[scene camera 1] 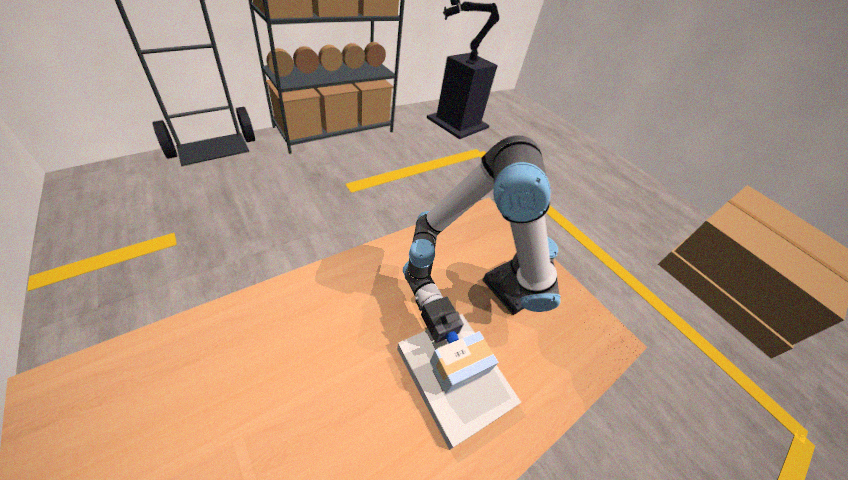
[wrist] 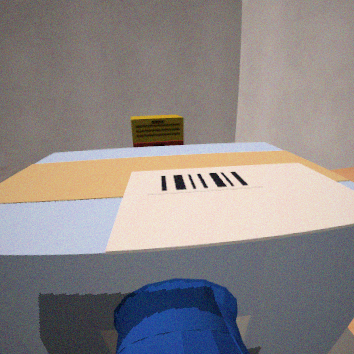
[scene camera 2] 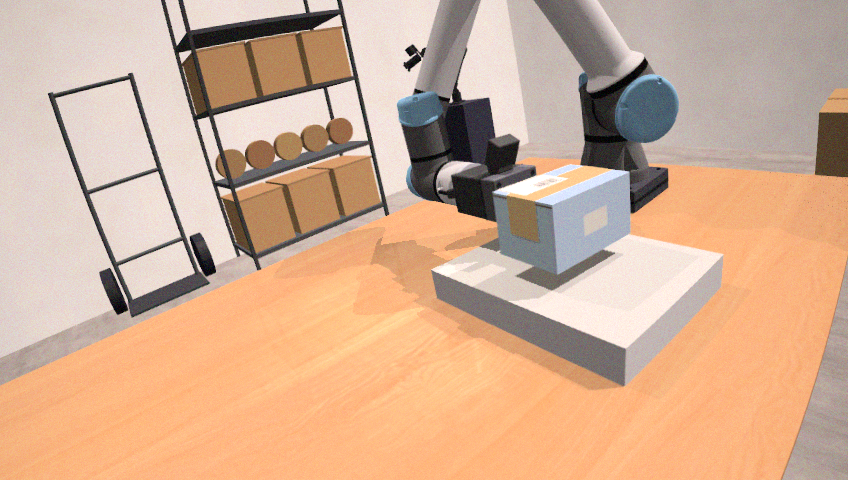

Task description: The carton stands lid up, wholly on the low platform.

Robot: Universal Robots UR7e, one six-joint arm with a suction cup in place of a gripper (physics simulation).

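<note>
The light blue carton, with orange tape and a barcode label on its lid, is lid up and looks level. It hangs a little above the low white-grey platform, over the part nearer the arm's wrist. A narrow gap and a shadow show under it in scene camera 2. My gripper's blue suction cup is on the carton's side face below the label and holds it from the side. In scene camera 2 the carton hides the cup.
The arm's base stands on the wooden table behind the platform. On the floor beyond are a shelf rack, a hand truck, a dark pedestal and a large cardboard box.
</note>
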